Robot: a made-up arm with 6 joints. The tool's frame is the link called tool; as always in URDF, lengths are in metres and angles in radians. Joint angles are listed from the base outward. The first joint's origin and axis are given. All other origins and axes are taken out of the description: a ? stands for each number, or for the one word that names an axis. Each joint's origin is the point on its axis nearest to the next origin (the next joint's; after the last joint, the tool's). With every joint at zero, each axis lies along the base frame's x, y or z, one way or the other. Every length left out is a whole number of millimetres.
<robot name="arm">
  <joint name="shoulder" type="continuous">
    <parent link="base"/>
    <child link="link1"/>
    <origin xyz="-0.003 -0.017 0.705" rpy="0 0 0"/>
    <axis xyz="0 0 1"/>
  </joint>
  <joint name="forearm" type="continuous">
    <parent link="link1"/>
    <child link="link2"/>
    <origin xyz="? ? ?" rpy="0 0 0"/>
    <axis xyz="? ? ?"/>
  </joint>
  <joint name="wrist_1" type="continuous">
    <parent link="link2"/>
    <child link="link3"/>
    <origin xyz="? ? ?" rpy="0 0 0"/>
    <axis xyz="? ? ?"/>
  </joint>
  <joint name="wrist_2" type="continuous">
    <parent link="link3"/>
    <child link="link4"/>
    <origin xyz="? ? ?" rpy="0 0 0"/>
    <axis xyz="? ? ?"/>
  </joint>
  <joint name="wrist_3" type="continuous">
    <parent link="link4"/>
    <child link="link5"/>
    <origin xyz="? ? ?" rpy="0 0 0"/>
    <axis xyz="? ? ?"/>
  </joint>
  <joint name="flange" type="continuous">
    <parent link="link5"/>
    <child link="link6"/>
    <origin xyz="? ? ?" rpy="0 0 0"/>
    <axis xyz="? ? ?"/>
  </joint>
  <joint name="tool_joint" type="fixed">
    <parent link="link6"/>
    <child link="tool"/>
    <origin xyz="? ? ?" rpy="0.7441 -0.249 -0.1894"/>
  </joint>
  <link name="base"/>
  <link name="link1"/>
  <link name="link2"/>
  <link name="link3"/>
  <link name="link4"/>
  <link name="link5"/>
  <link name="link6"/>
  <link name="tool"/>
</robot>
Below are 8 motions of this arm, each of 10 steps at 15 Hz.
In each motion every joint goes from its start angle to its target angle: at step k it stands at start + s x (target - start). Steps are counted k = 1, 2, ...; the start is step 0. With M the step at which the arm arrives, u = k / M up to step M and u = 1 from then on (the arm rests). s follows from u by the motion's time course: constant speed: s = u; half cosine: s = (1 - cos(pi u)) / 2; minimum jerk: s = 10 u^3 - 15 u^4 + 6 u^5.
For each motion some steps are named. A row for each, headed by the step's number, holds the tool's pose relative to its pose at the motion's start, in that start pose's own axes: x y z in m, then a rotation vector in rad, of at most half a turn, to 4 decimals.
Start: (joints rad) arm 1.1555 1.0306 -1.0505 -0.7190 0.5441 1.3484
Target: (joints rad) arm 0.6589 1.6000 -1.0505 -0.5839 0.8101 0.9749
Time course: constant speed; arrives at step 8
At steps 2, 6, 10:
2: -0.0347 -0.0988 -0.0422 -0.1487 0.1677 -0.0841
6: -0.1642 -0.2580 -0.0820 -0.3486 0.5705 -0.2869
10: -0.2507 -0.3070 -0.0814 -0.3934 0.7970 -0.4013

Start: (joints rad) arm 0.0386 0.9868 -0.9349 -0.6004 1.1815 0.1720
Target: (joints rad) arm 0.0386 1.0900 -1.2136 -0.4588 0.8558 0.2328
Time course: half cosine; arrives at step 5
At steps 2, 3, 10:
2: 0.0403 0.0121 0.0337 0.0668 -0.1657 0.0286
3: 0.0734 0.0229 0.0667 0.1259 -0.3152 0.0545
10: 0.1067 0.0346 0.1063 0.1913 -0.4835 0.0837

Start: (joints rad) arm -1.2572 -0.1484 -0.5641 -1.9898 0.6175 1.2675
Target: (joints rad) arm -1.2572 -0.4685 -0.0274 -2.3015 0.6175 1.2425
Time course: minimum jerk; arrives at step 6
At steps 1, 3, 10:
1: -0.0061 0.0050 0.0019 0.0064 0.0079 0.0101
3: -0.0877 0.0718 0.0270 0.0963 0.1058 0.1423
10: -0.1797 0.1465 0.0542 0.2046 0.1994 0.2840

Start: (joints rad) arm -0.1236 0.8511 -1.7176 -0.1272 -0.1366 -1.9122
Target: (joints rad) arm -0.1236 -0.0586 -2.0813 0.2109 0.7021 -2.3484
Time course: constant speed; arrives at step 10
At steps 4, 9, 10:
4: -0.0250 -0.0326 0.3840 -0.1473 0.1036 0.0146
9: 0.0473 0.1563 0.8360 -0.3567 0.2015 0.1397
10: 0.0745 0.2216 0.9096 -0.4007 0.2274 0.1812

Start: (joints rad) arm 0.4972 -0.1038 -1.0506 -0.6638 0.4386 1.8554
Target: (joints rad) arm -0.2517 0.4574 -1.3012 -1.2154 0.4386 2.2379
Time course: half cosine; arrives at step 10
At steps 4, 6, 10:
4: 0.1008 -0.1442 -0.0819 -0.1648 -0.2080 0.1001
6: 0.2096 -0.2902 -0.1087 -0.3183 -0.3760 0.1732
10: 0.3351 -0.4614 -0.0786 -0.4943 -0.5439 0.2335

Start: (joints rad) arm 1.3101 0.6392 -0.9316 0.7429 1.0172 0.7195
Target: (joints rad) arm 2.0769 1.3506 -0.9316 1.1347 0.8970 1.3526
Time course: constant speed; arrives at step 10
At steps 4, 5, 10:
4: -0.0595 -0.1817 -0.1421 -0.3357 -0.2363 -0.1107
5: -0.0634 -0.2337 -0.1655 -0.4094 -0.3215 -0.1263
10: -0.0046 -0.4846 -0.2076 -0.6480 -0.8753 -0.1396

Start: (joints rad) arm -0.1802 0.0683 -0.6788 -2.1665 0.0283 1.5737
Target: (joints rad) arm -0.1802 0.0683 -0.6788 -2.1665 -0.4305 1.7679
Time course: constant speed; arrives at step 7
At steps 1, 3, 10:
1: -0.0002 0.0057 -0.0002 0.0553 -0.0190 -0.0405
3: -0.0004 0.0169 0.0005 0.1650 -0.0529 -0.1247
10: 0.0003 0.0387 0.0055 0.3798 -0.1023 -0.3047

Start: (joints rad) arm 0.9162 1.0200 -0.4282 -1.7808 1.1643 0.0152
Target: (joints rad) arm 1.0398 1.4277 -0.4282 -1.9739 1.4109 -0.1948
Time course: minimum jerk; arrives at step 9
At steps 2, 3, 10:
2: 0.0057 0.0052 -0.0113 0.0019 0.0486 0.0301
3: 0.0146 0.0146 -0.0313 0.0044 0.1331 0.0828
10: 0.0409 0.0773 -0.1490 0.0031 0.6187 0.3927

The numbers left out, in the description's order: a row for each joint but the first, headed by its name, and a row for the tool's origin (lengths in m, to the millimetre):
forearm: xyz -0.018 0.028 0, axis 0 1 0
wrist_1: xyz 0.056 0 0.349, axis 0 1 0
wrist_2: xyz 0.146 0 -0.516, axis 0 0 -1
wrist_3: xyz 0.015 0.029 0, axis 0 1 0
flange: xyz 0.062 0 -0.077, axis 0 0 -1
tool: xyz 0.019 -0.01 0

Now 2 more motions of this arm.
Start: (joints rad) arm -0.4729 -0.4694 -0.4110 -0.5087 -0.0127 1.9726
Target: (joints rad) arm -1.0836 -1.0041 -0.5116 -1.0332 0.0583 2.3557
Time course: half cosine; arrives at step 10
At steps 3, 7, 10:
3: 0.0565 0.0518 -0.0071 0.1108 -0.1243 0.0148
7: 0.2005 0.1896 0.0419 0.4258 -0.4950 0.1541
10: 0.2358 0.2329 0.0789 0.5329 -0.6270 0.2357

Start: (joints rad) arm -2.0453 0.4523 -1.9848 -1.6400 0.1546 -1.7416
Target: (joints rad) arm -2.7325 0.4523 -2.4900 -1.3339 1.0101 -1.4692
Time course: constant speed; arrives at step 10
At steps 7, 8, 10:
7: -0.1771 0.3746 -0.2118 0.8774 -0.1869 -0.7895
8: -0.1921 0.4376 -0.2192 0.9887 -0.1975 -0.9103
10: -0.2145 0.5619 -0.2155 1.1981 -0.2047 -1.1573

